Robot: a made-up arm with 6 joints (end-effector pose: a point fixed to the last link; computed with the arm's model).
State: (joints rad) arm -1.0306 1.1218 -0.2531 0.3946 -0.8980 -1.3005
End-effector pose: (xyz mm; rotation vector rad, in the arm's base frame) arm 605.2 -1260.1 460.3 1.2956 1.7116 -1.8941
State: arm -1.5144 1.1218 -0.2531 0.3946 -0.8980 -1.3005
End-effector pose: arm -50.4 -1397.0 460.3 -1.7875 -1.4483 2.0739
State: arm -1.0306 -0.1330 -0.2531 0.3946 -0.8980 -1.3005
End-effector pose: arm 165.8 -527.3 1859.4 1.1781 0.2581 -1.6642
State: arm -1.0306 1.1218 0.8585 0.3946 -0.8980 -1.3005
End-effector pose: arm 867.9 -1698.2 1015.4 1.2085 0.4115 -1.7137
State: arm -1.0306 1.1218 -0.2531 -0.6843 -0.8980 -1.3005
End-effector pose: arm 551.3 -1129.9 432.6 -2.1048 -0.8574 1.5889
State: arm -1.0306 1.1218 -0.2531 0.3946 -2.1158 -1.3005
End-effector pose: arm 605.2 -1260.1 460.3 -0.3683 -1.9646 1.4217
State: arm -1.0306 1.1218 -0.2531 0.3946 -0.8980 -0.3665
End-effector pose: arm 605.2 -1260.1 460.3 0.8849 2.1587 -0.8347
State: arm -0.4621 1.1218 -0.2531 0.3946 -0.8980 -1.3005
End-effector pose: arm 1188.4 -736.1 460.3 0.6953 1.8267 -1.5528
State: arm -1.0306 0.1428 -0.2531 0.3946 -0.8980 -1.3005
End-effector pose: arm 335.8 -810.9 1664.3 1.2332 0.5566 -1.7549
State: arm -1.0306 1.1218 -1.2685 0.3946 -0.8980 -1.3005
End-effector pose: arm 257.6 -680.5 623.2 -0.7930 -2.2904 1.2149
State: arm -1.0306 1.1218 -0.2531 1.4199 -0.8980 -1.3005
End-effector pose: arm 740.5 -1275.6 476.7 0.1139 1.7900 -1.4352
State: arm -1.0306 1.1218 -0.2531 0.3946 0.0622 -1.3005
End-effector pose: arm 605.2 -1260.1 460.3 1.4107 0.7501 -1.3970
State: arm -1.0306 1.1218 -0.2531 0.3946 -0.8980 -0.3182
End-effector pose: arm 605.2 -1260.1 460.3 0.8606 2.1697 -0.7793
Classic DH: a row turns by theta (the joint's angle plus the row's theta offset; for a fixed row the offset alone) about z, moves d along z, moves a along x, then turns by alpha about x. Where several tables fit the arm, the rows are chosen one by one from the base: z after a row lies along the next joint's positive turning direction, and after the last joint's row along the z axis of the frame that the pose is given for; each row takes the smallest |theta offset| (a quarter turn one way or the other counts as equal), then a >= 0, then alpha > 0; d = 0 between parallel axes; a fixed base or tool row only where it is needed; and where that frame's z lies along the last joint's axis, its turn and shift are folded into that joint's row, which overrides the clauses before.
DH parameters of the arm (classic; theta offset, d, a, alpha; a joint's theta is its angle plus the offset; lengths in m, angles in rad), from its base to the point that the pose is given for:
joint 1: 0 0.5707 0 -1.5708
joint 2: -1.5708 0 1.3325 3.1416
joint 3: 0 0 0 -1.5708
joint 4: 0 -0.7129 0 1.5708
joint 5: 0 0.1398 0 -1.5708
joint 6: 1.5708 0 0 1.5708
tool (fixed): -1.5708 0 0 0

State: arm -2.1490 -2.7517 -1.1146 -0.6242 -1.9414 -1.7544
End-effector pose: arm 163.1 457.4 55.0 1.5512 -1.1354 -1.3661
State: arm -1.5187 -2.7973 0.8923 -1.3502 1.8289 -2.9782
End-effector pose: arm -89.4 1126.2 -938.6 0.5188 -2.4486 -1.6020
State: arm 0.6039 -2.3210 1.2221 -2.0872 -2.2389 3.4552
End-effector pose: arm -1420.8 -896.3 -504.5 0.4448 0.5140 1.2773
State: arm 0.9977 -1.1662 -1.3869 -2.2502 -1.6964 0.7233
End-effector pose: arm -373.7 -417.1 833.1 1.2453 1.0709 2.4892
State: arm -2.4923 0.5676 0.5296 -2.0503 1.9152 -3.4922
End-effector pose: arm -1095.3 -912.4 1543.2 -1.3586 -1.0572 1.7388
